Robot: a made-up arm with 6 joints. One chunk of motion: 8 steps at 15 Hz.
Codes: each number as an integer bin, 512 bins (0 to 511) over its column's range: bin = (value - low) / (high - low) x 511, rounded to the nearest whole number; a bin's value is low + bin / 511 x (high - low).
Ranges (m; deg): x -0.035..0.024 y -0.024..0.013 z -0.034..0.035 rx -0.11..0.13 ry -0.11..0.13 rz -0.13..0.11
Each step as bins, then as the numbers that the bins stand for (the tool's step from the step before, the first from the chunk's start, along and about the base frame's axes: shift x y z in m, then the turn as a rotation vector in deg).
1 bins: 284 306 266 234 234 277
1 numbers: -0.00221 -0.00184 0.00192 0.000 0.000 0.000
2 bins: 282 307 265 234 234 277
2 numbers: -0.00244 -0.00177 0.00178 0.000 0.000 0.000
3 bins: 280 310 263 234 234 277
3 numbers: -0.00267 -0.00155 0.00151 0.000 0.000 0.000
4 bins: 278 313 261 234 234 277
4 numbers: -0.00290 -0.00134 0.00124 0.000 0.000 0.000
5 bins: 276 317 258 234 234 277
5 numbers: -0.00313 -0.00105 0.00084 0.000 0.000 0.000
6 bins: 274 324 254 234 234 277
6 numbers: -0.00336 -0.00054 0.00030 0.000 0.000 0.000
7 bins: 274 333 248 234 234 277
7 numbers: -0.00336 0.00011 -0.00051 0.000 0.000 0.000
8 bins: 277 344 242 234 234 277
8 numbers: -0.00302 0.00091 -0.00132 0.000 0.000 0.000
